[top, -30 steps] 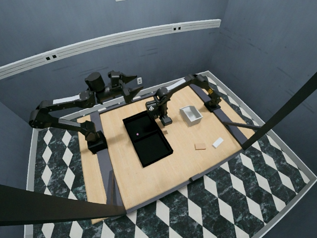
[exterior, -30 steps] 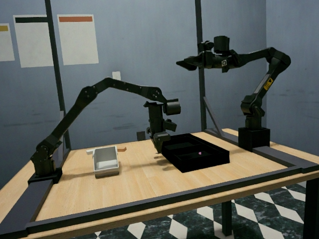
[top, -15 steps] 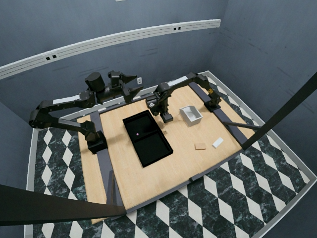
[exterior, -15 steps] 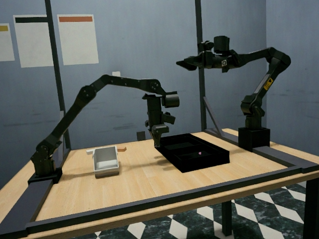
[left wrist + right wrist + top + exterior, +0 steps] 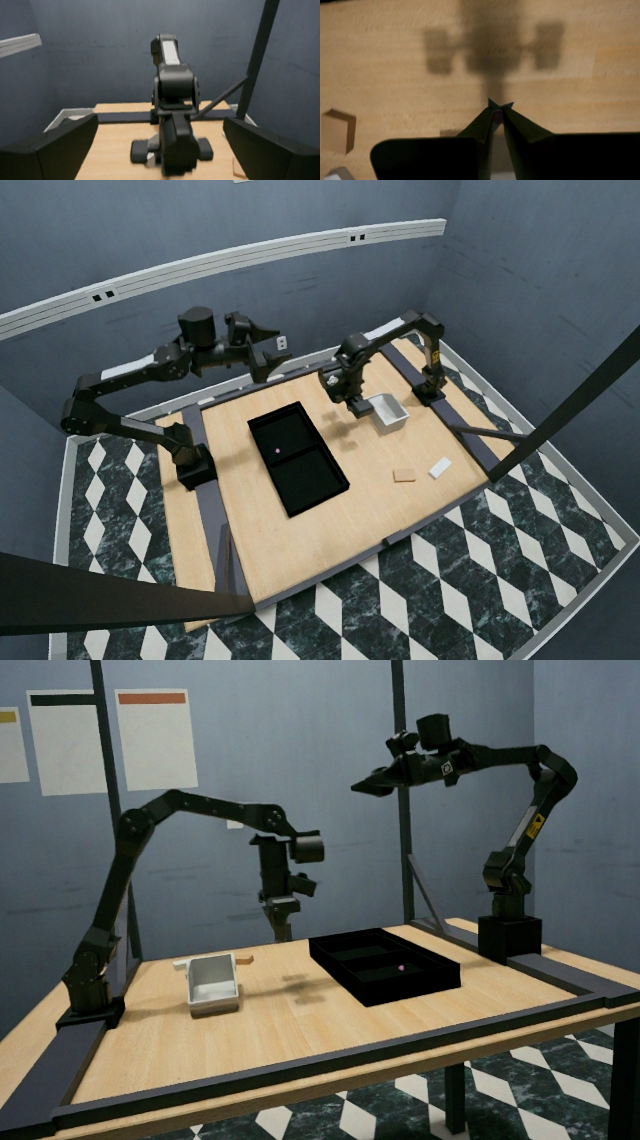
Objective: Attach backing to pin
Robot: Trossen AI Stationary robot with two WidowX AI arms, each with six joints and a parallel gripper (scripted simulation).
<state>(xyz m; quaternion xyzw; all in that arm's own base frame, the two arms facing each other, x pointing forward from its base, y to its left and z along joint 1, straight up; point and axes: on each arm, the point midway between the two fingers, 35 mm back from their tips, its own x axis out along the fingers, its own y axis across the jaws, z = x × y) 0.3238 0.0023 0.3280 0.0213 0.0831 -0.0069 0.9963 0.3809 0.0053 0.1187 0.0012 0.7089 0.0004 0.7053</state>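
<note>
My right gripper is now 15 cm to the left of the white bin and 11 cm above it. Also, from my right hand: tan block: 25 cm behind, 9 cm to the right, 14 cm below; pink backing: 27 cm to the left, 14 cm below; black tray: 4 cm behind, 22 cm to the left, 13 cm below.
</note>
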